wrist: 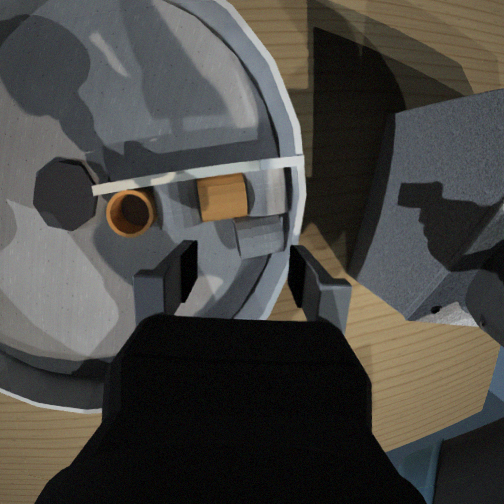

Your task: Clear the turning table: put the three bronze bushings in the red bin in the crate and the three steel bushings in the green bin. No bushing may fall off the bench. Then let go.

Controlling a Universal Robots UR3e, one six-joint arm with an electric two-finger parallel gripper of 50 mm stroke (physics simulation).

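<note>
In the wrist view my gripper [240,272] is open and empty, its two dark fingers hanging over the right rim of the grey turning table [125,200]. Two bronze bushings lie on their sides on the table. One [222,197] shows its flank just beyond my fingertips. The other [130,212] shows its open bore, further left. A grey steel bushing [260,235] lies right next to the nearer bronze one, between it and my fingers. A thin white bar [200,172] crosses the table behind them. The bins are out of view.
A dark octagonal hub [64,193] sits at the table's left. A large grey block [440,200] stands to the right on the wooden bench, with a dark recess [345,125] behind it. A blue-grey edge [450,450] shows at the bottom right.
</note>
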